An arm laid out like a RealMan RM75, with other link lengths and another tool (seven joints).
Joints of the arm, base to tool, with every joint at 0 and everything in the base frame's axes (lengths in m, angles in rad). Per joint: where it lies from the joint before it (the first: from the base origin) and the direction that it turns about. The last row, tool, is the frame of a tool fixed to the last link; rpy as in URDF.
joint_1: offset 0 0 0.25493 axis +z
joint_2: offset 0 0 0 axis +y
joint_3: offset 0 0 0.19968 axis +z
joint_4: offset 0 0 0 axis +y
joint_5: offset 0 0 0.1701 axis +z
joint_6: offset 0 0 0 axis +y
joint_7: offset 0 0 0.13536 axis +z
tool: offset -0.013 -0.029 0.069 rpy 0 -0.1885 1.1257
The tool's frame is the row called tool.
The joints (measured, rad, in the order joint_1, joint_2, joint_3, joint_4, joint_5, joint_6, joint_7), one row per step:
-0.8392 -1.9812 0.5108 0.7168 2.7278 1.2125 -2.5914
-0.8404 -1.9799 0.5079 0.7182 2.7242 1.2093 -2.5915
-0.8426 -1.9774 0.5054 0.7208 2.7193 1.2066 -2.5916
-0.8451 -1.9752 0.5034 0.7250 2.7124 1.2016 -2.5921
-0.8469 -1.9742 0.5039 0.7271 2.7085 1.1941 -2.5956
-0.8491 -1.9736 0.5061 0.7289 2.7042 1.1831 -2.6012
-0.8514 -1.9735 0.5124 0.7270 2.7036 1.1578 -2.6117
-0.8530 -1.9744 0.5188 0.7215 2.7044 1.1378 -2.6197
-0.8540 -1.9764 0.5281 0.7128 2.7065 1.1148 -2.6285
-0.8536 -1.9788 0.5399 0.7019 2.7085 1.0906 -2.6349
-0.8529 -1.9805 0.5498 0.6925 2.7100 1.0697 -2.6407
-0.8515 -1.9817 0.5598 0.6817 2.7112 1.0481 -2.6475
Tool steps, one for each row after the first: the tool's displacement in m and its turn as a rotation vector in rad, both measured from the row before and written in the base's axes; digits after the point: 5 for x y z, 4 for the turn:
0.00074 0.00160 0.00132 0.0081 -0.0025 -0.0016
0.00128 0.00226 0.00207 0.0098 -0.0023 -0.0036
0.00175 0.00303 0.00252 0.0134 -0.0026 -0.0050
0.00093 0.00233 0.00168 0.0113 -0.0005 -0.0013
0.00104 0.00280 0.00172 0.0137 0.0001 -0.0008
-0.00038 0.00383 0.00216 0.0211 0.0070 0.0033
-0.00067 0.00207 0.00021 0.0115 0.0053 0.0039
-0.00127 0.00152 -0.00087 0.0090 0.0071 0.0054
-0.00192 0.00091 -0.00156 0.0060 0.0094 0.0047
-0.00181 0.00073 -0.00114 0.0059 0.0078 0.0045
-0.00223 0.00045 -0.00119 0.0062 0.0071 0.0063

